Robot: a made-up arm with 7 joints. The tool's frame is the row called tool. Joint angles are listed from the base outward.
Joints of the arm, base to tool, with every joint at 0 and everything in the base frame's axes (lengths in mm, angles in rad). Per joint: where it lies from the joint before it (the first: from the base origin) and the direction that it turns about. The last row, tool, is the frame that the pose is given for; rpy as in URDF.
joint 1: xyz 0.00 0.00 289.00 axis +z
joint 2: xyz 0.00 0.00 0.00 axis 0 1 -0.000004
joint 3: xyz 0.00 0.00 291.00 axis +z
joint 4: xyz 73.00 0.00 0.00 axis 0 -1 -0.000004
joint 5: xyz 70.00 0.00 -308.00 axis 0 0.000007 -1
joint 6: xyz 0.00 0.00 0.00 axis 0 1 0.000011
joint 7: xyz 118.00 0.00 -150.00 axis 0 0.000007 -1
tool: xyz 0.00 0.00 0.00 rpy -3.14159 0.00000 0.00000
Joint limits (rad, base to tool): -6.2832..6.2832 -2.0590..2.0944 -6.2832..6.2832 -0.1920..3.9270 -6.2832..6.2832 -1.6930..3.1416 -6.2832..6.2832
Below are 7 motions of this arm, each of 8 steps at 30 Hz.
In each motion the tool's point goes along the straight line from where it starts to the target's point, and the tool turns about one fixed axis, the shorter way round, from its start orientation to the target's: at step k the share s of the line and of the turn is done. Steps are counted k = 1, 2, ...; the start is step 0. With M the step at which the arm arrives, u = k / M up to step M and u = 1 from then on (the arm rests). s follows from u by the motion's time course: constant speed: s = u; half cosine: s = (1 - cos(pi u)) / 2; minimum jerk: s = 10 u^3 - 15 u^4 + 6 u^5.
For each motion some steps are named. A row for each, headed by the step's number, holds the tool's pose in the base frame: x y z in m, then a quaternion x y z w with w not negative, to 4 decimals.
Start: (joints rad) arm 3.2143 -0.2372 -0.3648 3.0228 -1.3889 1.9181 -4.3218
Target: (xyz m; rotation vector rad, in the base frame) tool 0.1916 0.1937 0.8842 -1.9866 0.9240 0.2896
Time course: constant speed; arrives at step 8
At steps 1, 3, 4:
1: 0.1379 0.2035 0.9276 -0.8028 0.2548 0.1242 0.5245
3: 0.1532 0.2007 0.9152 -0.8045 0.2893 0.1224 0.5040
4: 0.1609 0.1993 0.9090 -0.8049 0.3064 0.1214 0.4934

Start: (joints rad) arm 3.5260 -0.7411 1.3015 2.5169 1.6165 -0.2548 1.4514
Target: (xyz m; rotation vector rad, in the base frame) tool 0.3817 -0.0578 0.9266 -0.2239 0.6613 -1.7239
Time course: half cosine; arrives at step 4
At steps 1, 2, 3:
1: 0.3574 -0.0885 0.9308 -0.0534 0.2790 -0.7524 0.5943
2: 0.3675 -0.0758 0.9290 -0.0712 0.2816 -0.7487 0.5959
3: 0.3775 -0.0631 0.9273 -0.0891 0.2840 -0.7447 0.5973

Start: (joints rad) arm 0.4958 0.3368 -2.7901 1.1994 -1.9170 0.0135 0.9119
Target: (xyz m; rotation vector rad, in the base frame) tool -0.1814 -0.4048 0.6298 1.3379 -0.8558 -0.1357
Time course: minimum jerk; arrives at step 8
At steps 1, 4, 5, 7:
1: -0.1910 -0.4201 0.5806 0.5951 -0.4114 -0.1055 0.6822
4: -0.1863 -0.4126 0.6048 0.5979 -0.3981 -0.0836 0.6907
5: -0.1841 -0.4091 0.6160 0.5991 -0.3918 -0.0734 0.6944
7: -0.1816 -0.4050 0.6290 0.6003 -0.3845 -0.0616 0.6986

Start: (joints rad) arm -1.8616 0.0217 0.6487 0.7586 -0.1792 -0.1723 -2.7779
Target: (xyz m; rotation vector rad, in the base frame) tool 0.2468 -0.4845 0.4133 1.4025 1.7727 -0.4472
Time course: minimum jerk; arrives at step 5
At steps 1, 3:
1: 0.2091 -0.4850 0.4002 0.5744 0.6900 -0.1975 0.3937
3: 0.2341 -0.4847 0.4089 0.5623 0.6986 -0.1842 0.4023

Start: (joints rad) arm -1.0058 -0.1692 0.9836 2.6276 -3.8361 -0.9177 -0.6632
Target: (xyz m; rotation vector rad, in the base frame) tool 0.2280 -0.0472 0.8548 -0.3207 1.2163 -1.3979
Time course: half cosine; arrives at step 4
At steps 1, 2, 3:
1: 0.2368 -0.0509 0.8465 -0.1430 0.5378 -0.5998 0.5750
2: 0.2331 -0.0494 0.8499 -0.1408 0.5315 -0.6001 0.5811
3: 0.2295 -0.0478 0.8534 -0.1387 0.5251 -0.6003 0.5871

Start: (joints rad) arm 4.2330 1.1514 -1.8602 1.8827 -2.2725 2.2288 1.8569
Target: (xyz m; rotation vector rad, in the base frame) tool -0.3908 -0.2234 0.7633 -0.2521 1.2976 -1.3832
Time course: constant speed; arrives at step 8
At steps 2, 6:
2: -0.4147 -0.2527 0.7376 -0.0827 0.5252 -0.5895 0.6080
6: -0.3988 -0.2332 0.7547 -0.0994 0.5447 -0.5906 0.5870

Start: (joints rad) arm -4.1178 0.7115 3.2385 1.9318 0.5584 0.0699 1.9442
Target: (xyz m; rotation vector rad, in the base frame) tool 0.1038 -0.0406 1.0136 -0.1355 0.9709 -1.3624
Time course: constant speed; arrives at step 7
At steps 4, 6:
4: 0.0425 -0.0082 1.0272 -0.0394 0.3674 -0.6354 0.6781
6: 0.0834 -0.0298 1.0181 -0.0532 0.4097 -0.6148 0.6718

